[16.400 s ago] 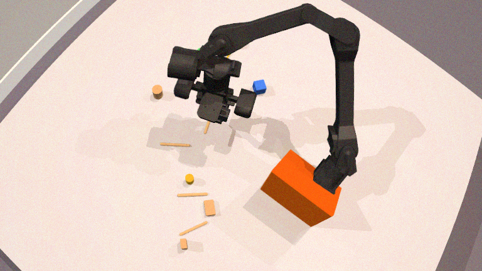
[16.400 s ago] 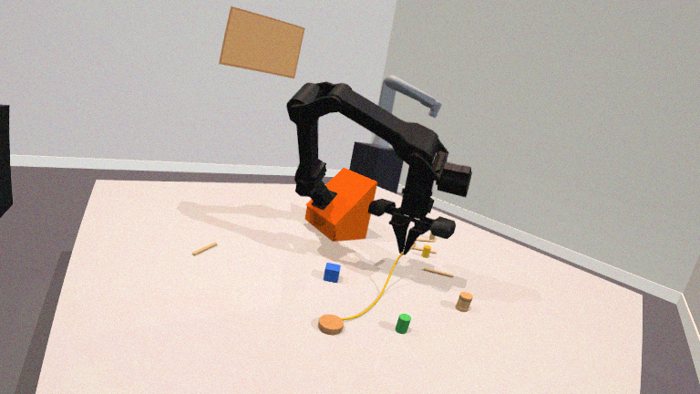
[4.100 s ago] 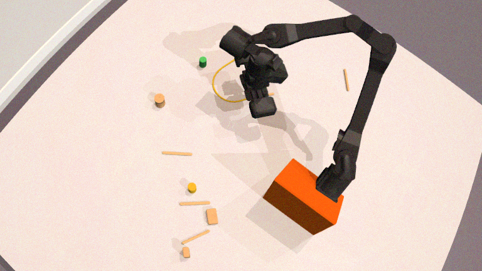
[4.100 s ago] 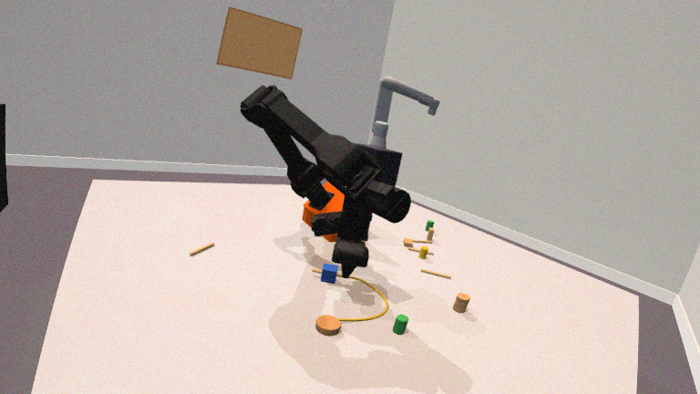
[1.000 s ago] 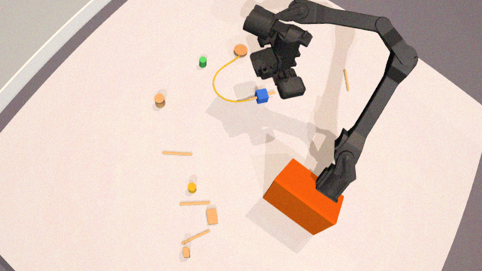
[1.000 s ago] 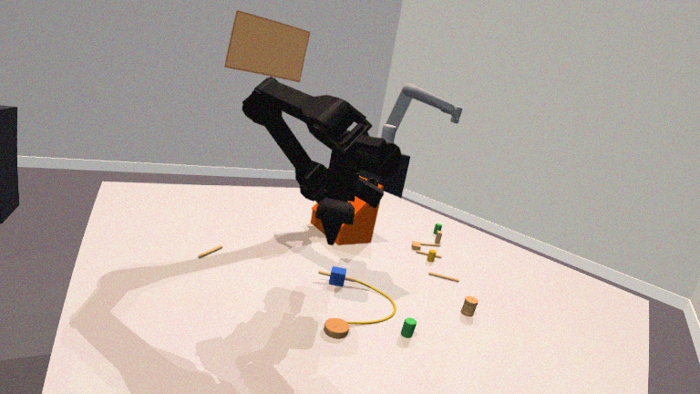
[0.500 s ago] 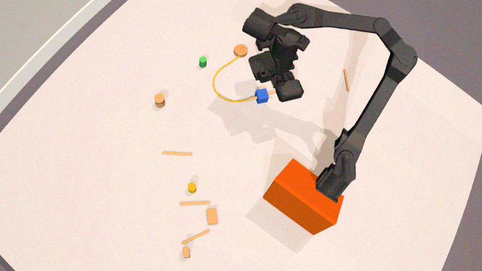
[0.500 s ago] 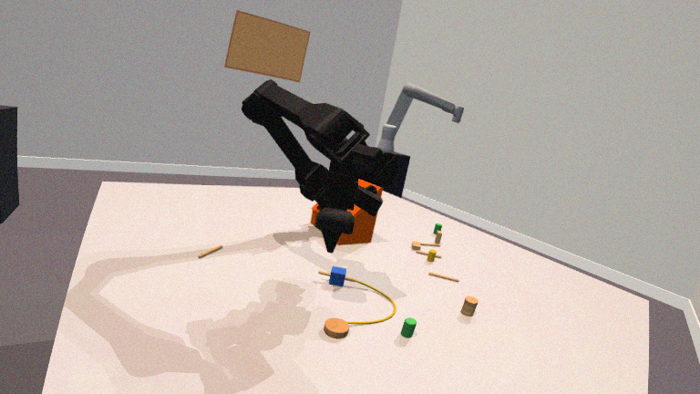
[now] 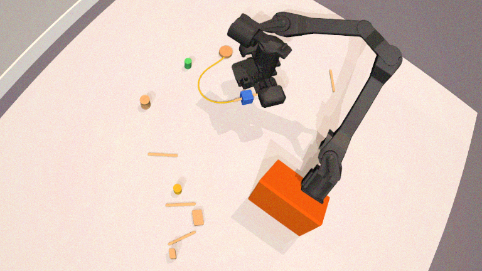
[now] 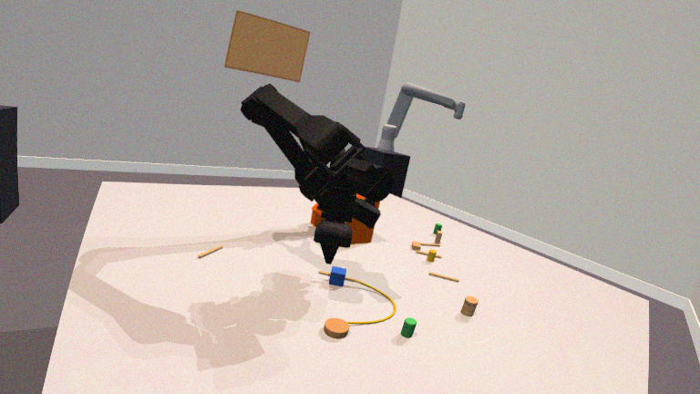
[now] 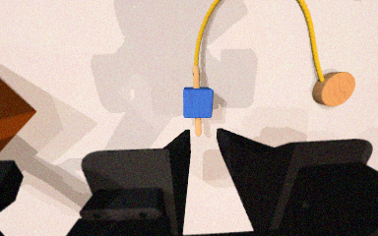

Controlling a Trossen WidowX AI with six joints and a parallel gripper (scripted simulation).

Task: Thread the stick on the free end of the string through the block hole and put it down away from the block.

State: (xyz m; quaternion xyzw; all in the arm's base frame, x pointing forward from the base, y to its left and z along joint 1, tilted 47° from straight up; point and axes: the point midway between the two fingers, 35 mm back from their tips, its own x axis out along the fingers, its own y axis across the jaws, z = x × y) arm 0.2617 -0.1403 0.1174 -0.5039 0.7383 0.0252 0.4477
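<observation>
The blue block is 30 mm below my gripper tip, 20 mm to the left of it and 10 mm ahead of it. Also, from my gripper tip: round wooden button: 150 mm ahead, 80 mm to the right, 40 mm below; thin wooden stick: 30 mm to the left, 30 mm below, 20 mm ahead; green cylinder: 210 mm ahead, 30 mm below, 20 mm to the left.
</observation>
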